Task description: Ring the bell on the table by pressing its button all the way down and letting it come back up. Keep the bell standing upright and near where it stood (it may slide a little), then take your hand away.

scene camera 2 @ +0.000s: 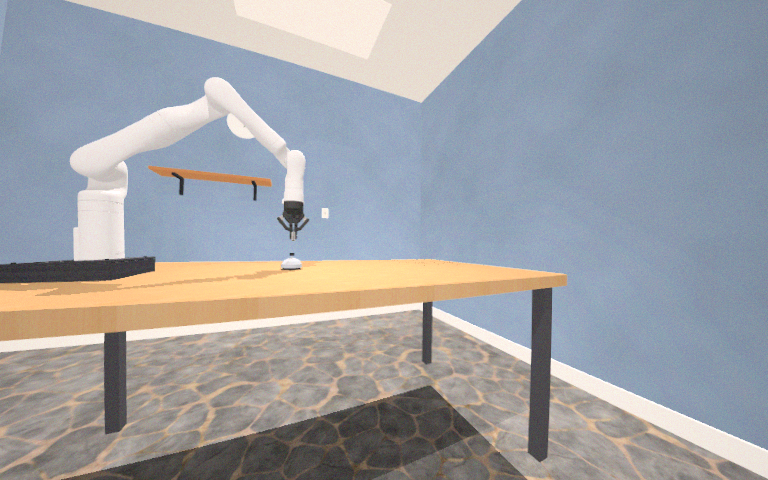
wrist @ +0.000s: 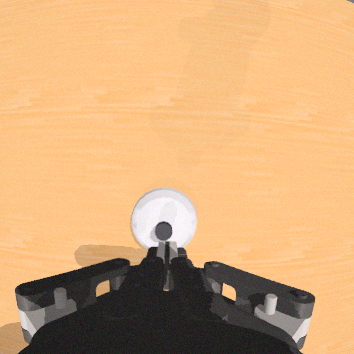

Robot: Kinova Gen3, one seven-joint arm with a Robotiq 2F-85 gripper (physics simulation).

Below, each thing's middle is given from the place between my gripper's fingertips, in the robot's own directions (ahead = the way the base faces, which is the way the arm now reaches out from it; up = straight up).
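Labels:
White domed bell (wrist: 168,204): 80 mm below my hand.

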